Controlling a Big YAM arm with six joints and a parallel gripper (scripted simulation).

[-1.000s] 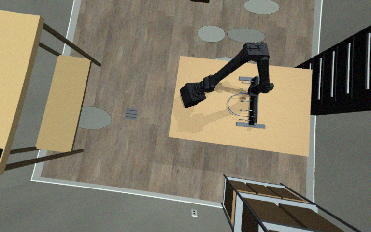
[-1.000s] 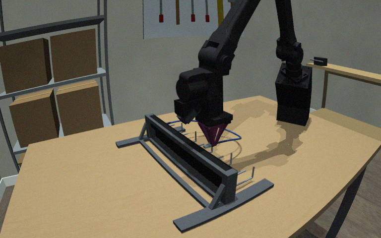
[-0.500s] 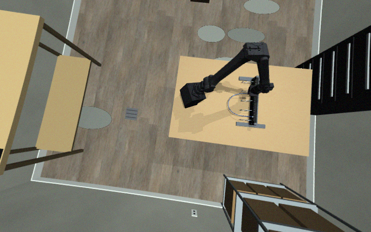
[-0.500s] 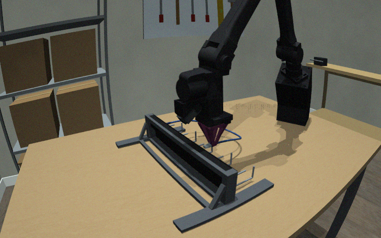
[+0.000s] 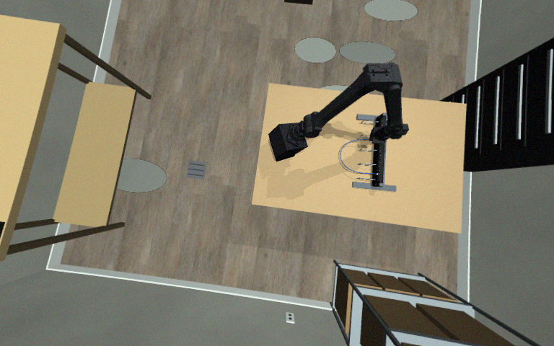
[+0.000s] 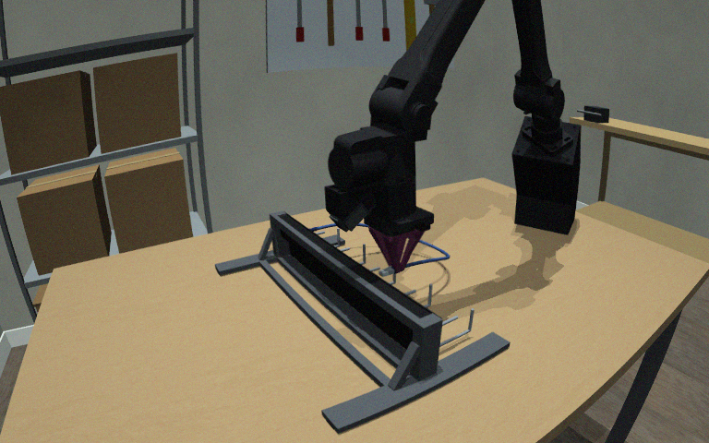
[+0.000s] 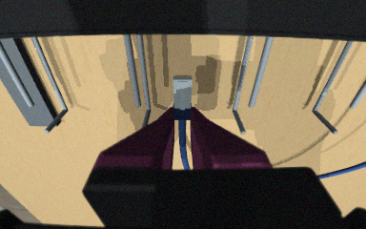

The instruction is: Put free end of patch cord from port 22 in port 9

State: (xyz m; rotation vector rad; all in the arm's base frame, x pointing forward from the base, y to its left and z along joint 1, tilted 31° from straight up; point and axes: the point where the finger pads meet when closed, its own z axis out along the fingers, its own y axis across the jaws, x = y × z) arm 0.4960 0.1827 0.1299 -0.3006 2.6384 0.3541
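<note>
The grey plug lies 20 mm ahead of my hand and 10 mm to the left of it.
</note>
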